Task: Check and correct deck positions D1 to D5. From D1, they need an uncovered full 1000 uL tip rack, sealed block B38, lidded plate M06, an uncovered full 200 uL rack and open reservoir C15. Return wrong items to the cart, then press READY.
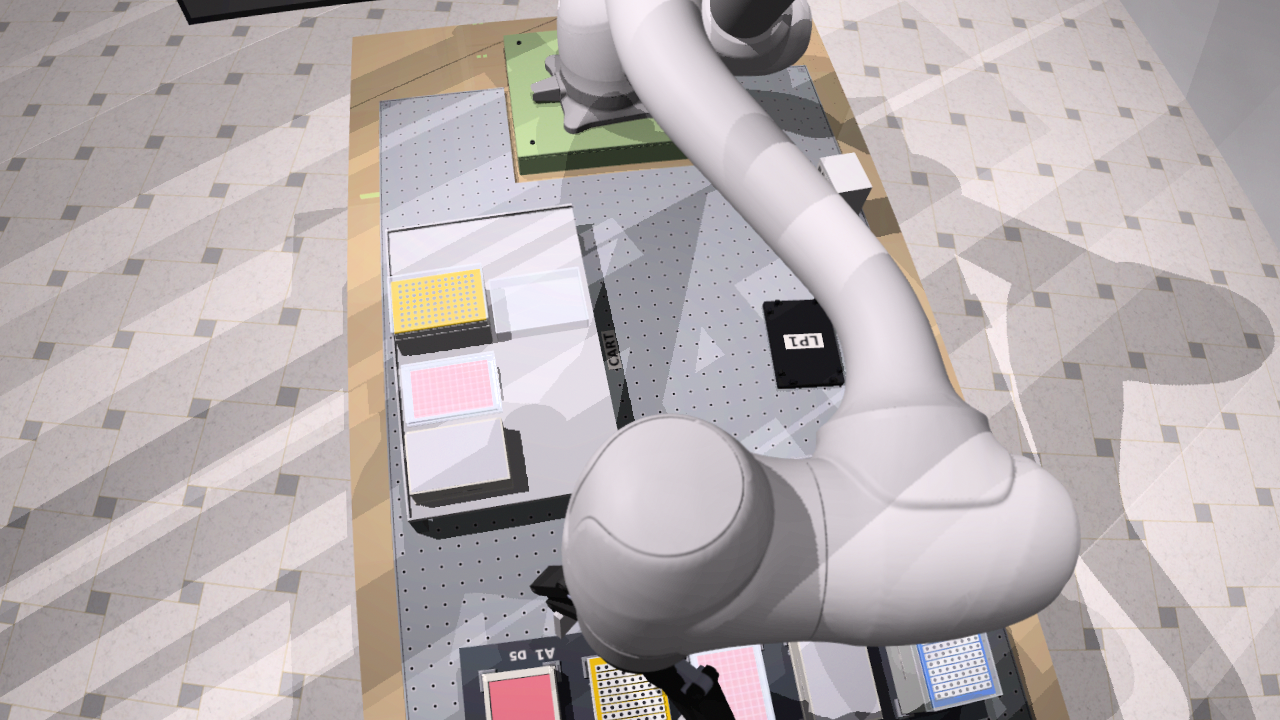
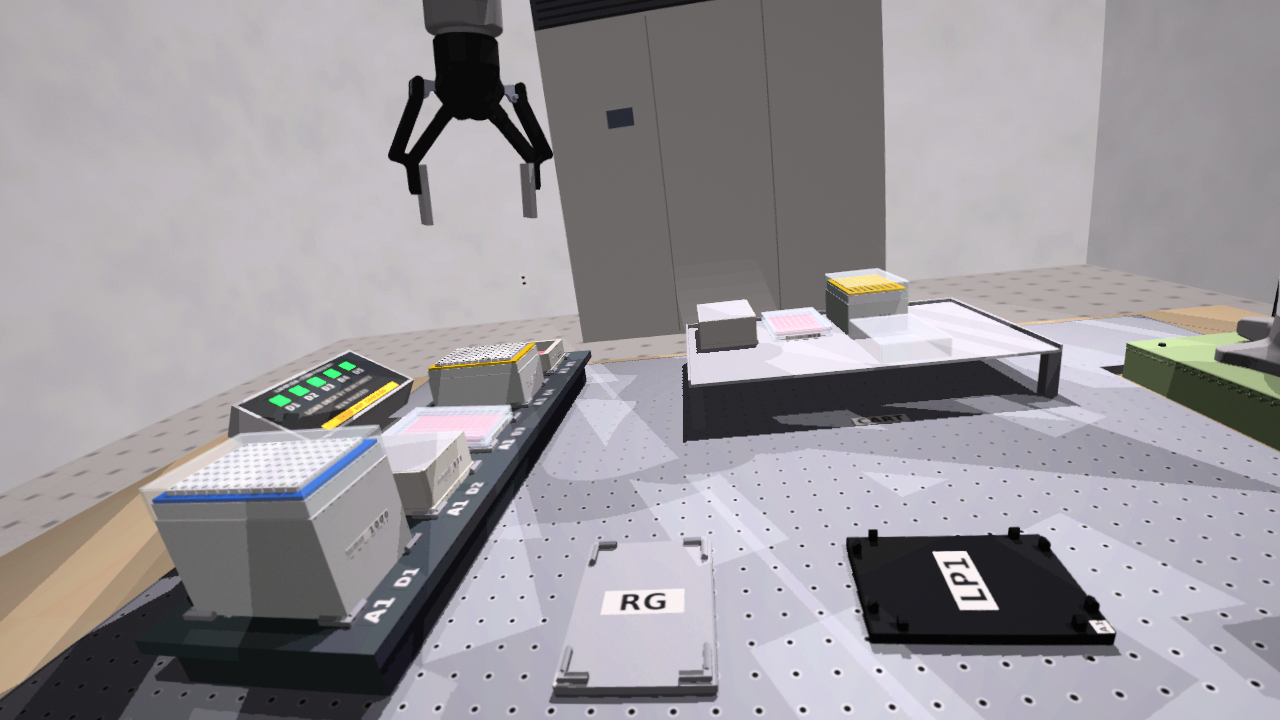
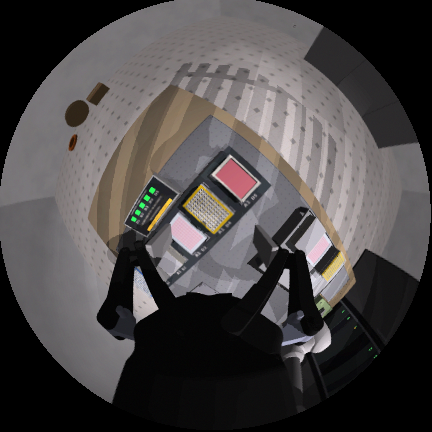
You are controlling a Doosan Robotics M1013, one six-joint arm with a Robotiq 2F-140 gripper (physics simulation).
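Seen in the pictures: gripper, fingertip midpoint: [image 1: 624,672] [image 2: 481,220] [image 3: 212,233]; arm's base at its link origin: [image 1: 605,88].
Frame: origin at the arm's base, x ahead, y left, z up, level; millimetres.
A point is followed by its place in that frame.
Observation:
My gripper [image 2: 477,192] [image 3: 212,233] {y -236, x 940, z 247 mm} is wide open and empty, high above the deck. At D1 is a blue-rimmed rack [image 1: 957,669] [image 2: 259,555] full of white tips; clear walls seem to surround its top. A pale block [image 1: 836,676] {y 15, x 1006, z 53 mm} [image 2: 429,474] {y 60, x 944, z 45 mm} is at D2, its label unreadable. A pink plate [image 1: 735,685] {y -100, x 980, z 30 mm} [image 3: 188,233] {y -117, x 978, z 30 mm} with a clear lid is at D3. A full yellow-rimmed rack [image 2: 487,376] {y -182, x 957, z 54 mm} [image 3: 208,208] {y -233, x 970, z 76 mm}, uncovered, is at D4. An open red reservoir [image 1: 521,696] {y -346, x 924, z 26 mm} [image 3: 236,178] {y -351, x 954, z 26 mm} is at D5. The panel [image 2: 255,413] {y -30, x 1159, z 91 mm} [image 3: 150,205] {y -136, x 1123, z 79 mm} shows several green lights and a yellow bar [image 2: 360,404] {y -113, x 1093, z 60 mm}.
The cart [image 1: 483,234] {y -261, x 274, z 21 mm} [image 2: 993,340] {y -181, x 302, z 21 mm} holds a clear-covered yellow rack [image 1: 438,300] {y -341, x 416, z 92 mm} [image 2: 863,302] {y -280, x 435, z 68 mm}, a pink plate [image 1: 452,389] {y -349, x 522, z 38 mm} [image 2: 796,322] {y -325, x 521, z 38 mm}, a pale block [image 1: 456,456] {y -358, x 626, z 63 mm} [image 2: 726,324] {y -296, x 631, z 55 mm} and a clear cover [image 1: 541,302] {y -205, x 426, z 47 mm} [image 2: 899,338] {y -160, x 438, z 46 mm}. Nest RG [image 2: 641,649] {y 195, x 769, z -31 mm} and black nest LP1 [image 1: 801,367] {y 149, x 581, z -28 mm} [image 2: 1029,582] {y 181, x 501, z -29 mm} lie beside the deck.

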